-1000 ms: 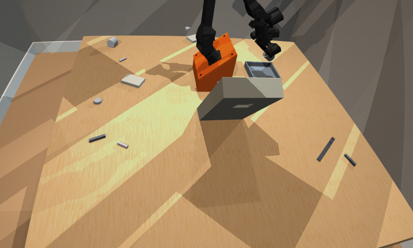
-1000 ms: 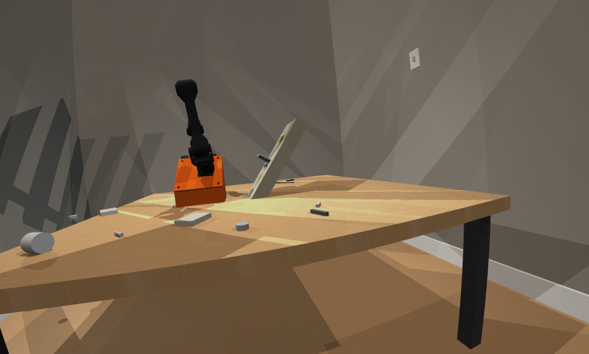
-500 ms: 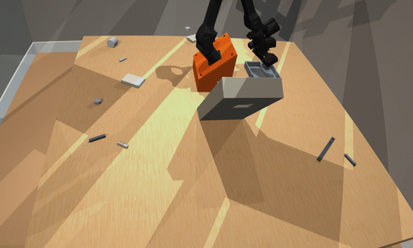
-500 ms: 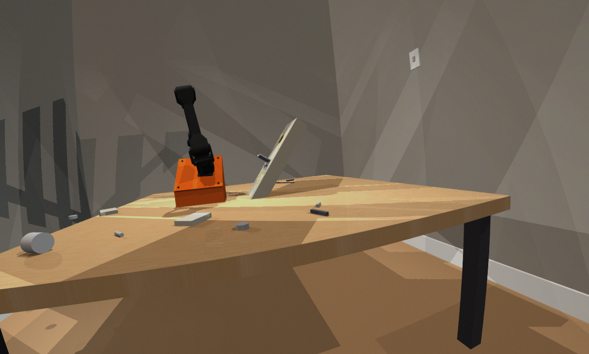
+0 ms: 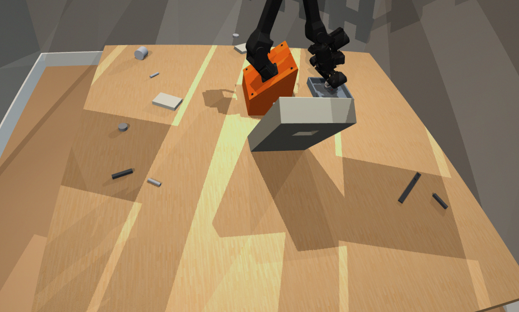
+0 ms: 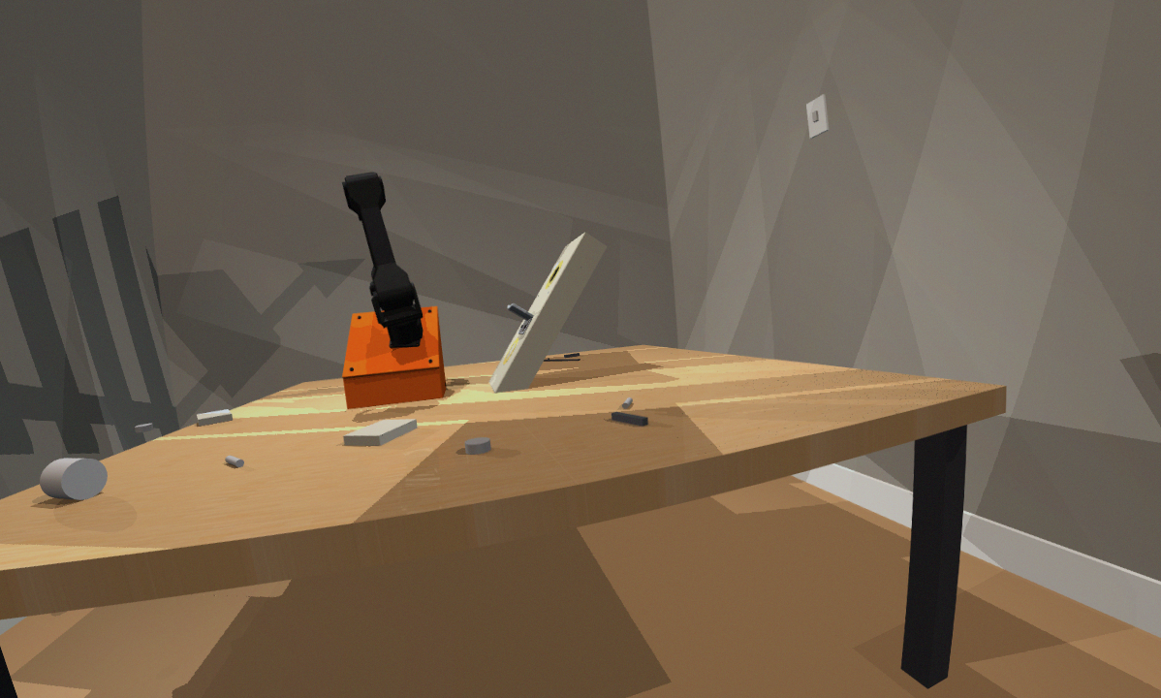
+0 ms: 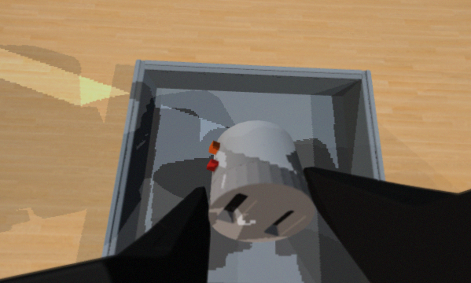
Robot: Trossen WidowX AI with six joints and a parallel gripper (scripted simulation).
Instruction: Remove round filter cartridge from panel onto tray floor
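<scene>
Now: the round filter cartridge right at my gripper tip. Also, from my gripper tip: beige service panel (40 cm ahead, 25 cm to the right, 12 cm above); then grey tray (4 cm below).
</scene>
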